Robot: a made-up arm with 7 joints.
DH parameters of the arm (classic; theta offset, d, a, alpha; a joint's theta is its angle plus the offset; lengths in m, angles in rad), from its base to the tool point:
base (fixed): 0.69 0 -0.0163 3.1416
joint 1: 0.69 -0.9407 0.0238 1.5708
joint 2: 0 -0.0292 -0.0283 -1.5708
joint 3: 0 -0.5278 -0.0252 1.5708
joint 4: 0 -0.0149 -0.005 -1.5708
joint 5: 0 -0.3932 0.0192 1.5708
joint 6: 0 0.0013 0.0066 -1.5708
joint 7: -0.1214 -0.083 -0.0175 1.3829
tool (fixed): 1.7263 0.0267 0 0
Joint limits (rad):
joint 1: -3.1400..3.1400
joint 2: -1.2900..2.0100
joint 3: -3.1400..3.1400
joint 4: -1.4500..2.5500
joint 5: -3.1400..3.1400
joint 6: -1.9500..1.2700
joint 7: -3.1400..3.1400
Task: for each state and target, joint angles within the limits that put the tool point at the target. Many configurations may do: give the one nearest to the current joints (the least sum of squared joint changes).
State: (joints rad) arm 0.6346 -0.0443 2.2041 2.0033 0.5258 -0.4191 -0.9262
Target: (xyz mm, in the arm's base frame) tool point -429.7 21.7 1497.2
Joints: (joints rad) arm 0.8667 0.0830 2.4699 1.6548 0.4928 -0.4518 -0.9533
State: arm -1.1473 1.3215 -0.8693 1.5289 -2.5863 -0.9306 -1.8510
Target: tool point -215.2 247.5 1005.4
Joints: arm -1.4682 0.9988 -1.2932 2.2654 -2.6780 -0.9641 -1.8743
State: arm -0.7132 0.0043 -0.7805 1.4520 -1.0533 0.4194 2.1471
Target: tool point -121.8 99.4 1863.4
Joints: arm -0.7581 -0.1564 -0.6772 0.5444 -1.1693 0.1835 2.0896
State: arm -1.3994 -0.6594 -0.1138 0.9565 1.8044 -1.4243 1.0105
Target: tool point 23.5 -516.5 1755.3
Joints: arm -1.6118 -0.6429 -0.0545 0.1940 1.7986 -0.9455 1.2270
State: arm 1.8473 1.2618 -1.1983 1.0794 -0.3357 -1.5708 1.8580
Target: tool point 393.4 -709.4 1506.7
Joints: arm 1.1421 0.9249 -1.2909 0.4143 -0.3114 -1.1752 1.9067
